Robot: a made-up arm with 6 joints.
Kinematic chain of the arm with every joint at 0, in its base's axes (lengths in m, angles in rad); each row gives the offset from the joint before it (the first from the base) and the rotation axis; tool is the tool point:
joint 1: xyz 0 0 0.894 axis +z
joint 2: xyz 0.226 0 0 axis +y
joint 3: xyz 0 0 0.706 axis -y
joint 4: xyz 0 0 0.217 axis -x
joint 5: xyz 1.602 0 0 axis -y
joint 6: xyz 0.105 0 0 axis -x
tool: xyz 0 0 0
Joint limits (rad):
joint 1: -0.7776..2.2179
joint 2: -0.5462..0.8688
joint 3: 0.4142..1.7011
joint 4: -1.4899..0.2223
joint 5: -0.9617..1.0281
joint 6: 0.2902..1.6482
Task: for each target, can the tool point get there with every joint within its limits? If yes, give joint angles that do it. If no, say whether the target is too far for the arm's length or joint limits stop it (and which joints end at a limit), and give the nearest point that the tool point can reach.
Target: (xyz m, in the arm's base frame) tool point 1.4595 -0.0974 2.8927
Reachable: yes | joints -0.0572 0.2263 0.9343 -0.1766 0.8477 0.4511
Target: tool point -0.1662 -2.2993 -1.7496
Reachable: no: too far | nearest point 1.6376 -1.6389 0.7396 | short by 3.144 m
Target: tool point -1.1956 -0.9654 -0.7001
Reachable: no: joint limits stop it (at a limit: joint 1, joint 2, joint 3, joint 5) | nearest point -1.4366 1.8245 0.7497 | short by 3.153 m
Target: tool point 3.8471 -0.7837 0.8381
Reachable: no: too far | nearest point 2.4150 -0.4920 1.0747 | short by 1.481 m
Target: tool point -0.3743 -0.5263 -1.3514
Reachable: no: joint limits stop it (at a limit: joint 1, joint 2, joint 3, joint 5) | nearest point 1.6380 -1.6383 0.7394 | short by 3.108 m
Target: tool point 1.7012 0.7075 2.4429
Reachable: yes | joints 0.3980 0.1734 0.5532 -0.3178 0.2179 0.3978
